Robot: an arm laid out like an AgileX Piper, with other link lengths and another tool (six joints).
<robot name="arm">
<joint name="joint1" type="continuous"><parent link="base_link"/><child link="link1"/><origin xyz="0 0 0.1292"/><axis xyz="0 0 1"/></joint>
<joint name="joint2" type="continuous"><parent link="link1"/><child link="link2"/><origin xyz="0 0 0"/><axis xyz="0 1 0"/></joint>
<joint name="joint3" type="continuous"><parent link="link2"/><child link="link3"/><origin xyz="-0.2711 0 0.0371"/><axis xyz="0 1 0"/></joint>
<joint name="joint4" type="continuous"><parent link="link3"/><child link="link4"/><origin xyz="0.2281 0 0.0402"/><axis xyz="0.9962 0 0.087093"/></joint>
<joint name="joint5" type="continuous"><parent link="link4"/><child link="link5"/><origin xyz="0 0 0"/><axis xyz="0 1 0"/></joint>
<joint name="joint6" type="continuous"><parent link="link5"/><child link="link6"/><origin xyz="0.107 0 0.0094"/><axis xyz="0.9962 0 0.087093"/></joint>
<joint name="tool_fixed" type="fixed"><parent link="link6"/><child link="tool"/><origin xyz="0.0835 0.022 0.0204" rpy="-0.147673 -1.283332 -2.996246"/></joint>
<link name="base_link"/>
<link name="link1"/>
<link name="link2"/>
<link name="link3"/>
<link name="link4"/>
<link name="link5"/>
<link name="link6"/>
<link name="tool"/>
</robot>
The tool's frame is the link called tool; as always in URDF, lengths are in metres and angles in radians. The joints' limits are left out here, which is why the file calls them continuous.
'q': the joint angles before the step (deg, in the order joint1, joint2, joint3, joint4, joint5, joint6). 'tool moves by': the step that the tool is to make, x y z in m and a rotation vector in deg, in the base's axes. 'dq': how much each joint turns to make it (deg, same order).
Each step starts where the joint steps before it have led.
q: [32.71, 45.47, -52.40, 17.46, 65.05, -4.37]
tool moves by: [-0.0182, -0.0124, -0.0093, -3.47, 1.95, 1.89]
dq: [0.06, -2.36, 0.51, -1.19, 5.77, -0.59]
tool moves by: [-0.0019, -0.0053, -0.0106, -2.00, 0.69, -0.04]
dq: [-0.06, -0.48, 1.62, -1.21, 0.59, -0.18]
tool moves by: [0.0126, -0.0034, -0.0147, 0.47, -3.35, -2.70]
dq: [-1.05, -1.65, 5.25, -1.54, -6.82, -0.36]
